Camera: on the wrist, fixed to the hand. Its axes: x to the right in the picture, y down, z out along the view.
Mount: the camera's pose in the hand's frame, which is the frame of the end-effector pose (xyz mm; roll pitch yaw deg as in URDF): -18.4 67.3 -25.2 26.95 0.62 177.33
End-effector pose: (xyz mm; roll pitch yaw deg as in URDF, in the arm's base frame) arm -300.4 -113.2 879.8 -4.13 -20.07 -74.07
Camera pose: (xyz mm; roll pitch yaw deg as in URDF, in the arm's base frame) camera -239.5 -88.5 845.3 30.11 20.86 103.13
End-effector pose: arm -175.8 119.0 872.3 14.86 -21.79 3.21
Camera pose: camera -194.2 189.6 858.9 11.01 21.68 -179.74
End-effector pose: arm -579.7 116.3 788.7 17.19 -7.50 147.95
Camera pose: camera -602.8 46.1 782.1 9.42 7.29 -34.81
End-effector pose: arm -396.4 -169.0 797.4 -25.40 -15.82 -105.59
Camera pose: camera -347.3 -178.9 742.7 51.72 17.51 72.16
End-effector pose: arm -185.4 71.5 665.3 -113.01 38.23 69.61
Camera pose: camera -155.3 10.5 635.8 138.77 -36.00 -108.39
